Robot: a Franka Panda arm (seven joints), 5 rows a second.
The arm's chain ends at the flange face. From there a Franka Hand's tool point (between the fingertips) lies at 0.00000 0.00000 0.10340 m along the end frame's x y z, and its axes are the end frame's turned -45 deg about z.
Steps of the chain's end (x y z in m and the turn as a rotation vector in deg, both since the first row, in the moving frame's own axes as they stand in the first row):
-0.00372, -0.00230, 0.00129, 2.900, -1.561, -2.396
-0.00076, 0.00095, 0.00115, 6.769, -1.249, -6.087
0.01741, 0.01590, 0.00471, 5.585, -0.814, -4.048
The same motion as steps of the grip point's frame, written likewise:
0.00058, -0.00998, 0.00112, 3.154, 0.947, -2.396
0.00526, -0.01043, 0.00041, 5.670, 3.903, -6.087
0.00685, 0.01519, 0.00421, 4.525, 3.374, -4.048

